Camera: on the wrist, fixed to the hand. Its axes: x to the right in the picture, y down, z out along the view.
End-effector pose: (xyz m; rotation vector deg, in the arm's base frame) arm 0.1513 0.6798 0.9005 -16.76 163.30 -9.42
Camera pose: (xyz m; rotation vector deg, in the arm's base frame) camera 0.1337 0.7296 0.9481 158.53 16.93 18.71
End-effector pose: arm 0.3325 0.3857 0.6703 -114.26 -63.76 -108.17
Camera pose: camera 0.3179 0.3190 0.6904 -59.70 83.23 21.12
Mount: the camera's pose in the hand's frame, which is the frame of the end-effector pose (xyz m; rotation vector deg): -0.0062 0.0451 -0.0547 5.33 -19.32 176.53
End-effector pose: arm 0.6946 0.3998 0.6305 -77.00 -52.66 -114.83
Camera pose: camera 0.7003 0.3295 0.6207 -53.46 55.32 40.93
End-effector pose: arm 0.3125 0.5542 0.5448 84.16 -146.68 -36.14
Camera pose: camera 0.2966 0.5633 0.6136 -144.14 -86.75 5.01
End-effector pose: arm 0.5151 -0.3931 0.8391 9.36 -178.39 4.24
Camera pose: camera 0.5176 -0.3450 0.8915 164.11 12.12 -6.00
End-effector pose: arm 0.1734 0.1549 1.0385 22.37 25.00 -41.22
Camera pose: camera 0.1874 0.2157 1.0043 29.55 -42.49 125.03
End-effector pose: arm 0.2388 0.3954 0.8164 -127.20 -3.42 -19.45
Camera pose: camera 0.2279 0.3252 0.8125 -7.13 135.80 85.49
